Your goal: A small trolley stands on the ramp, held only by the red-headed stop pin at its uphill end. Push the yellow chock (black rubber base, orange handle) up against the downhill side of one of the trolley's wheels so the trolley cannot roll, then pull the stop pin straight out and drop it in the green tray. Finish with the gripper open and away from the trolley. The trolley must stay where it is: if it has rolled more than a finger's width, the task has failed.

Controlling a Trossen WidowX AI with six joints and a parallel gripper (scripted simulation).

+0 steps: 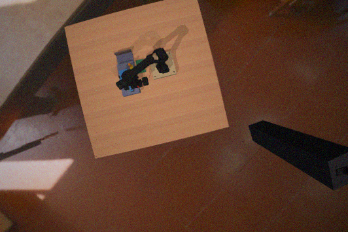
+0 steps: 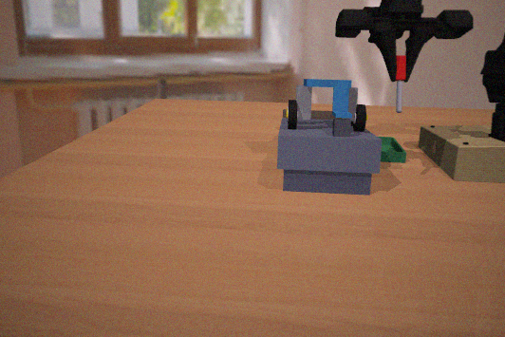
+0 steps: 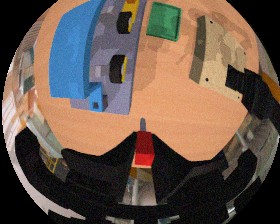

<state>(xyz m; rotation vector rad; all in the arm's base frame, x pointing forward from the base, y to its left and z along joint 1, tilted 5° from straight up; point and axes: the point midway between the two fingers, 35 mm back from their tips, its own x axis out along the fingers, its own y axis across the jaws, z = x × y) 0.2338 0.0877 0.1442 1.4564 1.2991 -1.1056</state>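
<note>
Now: gripper tip 30 mm short of the yellow chock, 190 mm to the left of it and 80 mm above it. From my gripper tip the other things lie so: trolley 90 mm ahead, 100 mm to the right, 60 mm below; red-headed stop pin right at my gripper tip.
</note>
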